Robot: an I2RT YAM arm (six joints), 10 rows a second.
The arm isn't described. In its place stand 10 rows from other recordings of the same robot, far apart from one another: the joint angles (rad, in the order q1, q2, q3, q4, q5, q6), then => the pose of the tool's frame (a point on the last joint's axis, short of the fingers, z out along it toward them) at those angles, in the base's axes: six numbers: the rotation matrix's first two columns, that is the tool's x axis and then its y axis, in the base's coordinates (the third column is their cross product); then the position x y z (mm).
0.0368 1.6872 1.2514 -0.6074 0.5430 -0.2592 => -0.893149, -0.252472, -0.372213, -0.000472, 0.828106, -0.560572, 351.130, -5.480, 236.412
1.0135 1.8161 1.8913 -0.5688 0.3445 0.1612 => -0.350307, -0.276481, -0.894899, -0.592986, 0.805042, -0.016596, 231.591, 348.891, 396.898
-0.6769 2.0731 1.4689 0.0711 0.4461 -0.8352 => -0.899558, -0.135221, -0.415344, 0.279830, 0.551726, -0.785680, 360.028, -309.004, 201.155
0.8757 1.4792 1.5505 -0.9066 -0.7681 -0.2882 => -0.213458, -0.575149, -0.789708, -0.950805, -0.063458, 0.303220, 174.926, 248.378, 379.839
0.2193 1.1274 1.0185 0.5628 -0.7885 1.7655 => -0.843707, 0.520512, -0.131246, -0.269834, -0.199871, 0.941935, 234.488, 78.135, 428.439
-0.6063 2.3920 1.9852 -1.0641 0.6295 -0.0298 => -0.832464, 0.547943, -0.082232, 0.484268, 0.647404, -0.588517, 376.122, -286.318, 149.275
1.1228 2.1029 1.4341 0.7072 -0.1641 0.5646 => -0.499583, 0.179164, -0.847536, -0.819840, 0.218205, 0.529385, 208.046, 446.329, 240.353
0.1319 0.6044 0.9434 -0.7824 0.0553 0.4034 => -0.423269, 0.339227, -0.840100, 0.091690, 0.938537, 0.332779, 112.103, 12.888, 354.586
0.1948 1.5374 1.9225 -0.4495 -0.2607 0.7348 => -0.341429, 0.592908, -0.729306, -0.283679, 0.674744, 0.681357, 315.971, 71.695, 518.018
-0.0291 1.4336 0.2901 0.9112 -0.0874 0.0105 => -0.230693, 0.017179, -0.972875, -0.053504, 0.998107, 0.030312, 246.539, -4.067, 151.714
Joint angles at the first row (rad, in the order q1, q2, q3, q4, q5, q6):
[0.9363 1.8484 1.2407 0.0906 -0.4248 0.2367]
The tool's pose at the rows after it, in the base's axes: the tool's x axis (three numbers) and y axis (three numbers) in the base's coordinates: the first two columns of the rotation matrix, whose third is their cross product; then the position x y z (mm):
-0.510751, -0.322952, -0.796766, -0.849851, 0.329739, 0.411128, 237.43, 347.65, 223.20
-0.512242, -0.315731, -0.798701, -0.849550, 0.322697, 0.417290, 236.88, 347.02, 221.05
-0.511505, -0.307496, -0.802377, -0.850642, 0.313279, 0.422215, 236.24, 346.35, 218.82
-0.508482, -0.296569, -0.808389, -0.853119, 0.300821, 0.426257, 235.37, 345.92, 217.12
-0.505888, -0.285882, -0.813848, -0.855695, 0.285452, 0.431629, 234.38, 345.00, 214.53
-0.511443, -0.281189, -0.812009, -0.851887, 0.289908, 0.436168, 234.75, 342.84, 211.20
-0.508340, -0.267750, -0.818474, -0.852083, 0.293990, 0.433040, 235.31, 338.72, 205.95
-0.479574, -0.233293, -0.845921, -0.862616, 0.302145, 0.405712, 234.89, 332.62, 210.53
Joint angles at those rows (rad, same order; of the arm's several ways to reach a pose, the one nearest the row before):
[0.9360 1.8515 1.2377 0.1036 -0.4351 0.2447]
[0.9356 1.8515 1.2244 0.1268 -0.4423 0.2516]
[0.9352 1.8515 1.2095 0.1543 -0.4507 0.2573]
[0.9356 1.8511 1.1942 0.1867 -0.4599 0.2634]
[0.9352 1.8511 1.1751 0.2237 -0.4729 0.2699]
[0.9314 1.8511 1.1599 0.2405 -0.4728 0.2760]
[0.9245 1.8496 1.1290 0.2832 -0.4702 0.2779]
[0.9180 1.8233 1.0969 0.3321 -0.4484 0.2687]

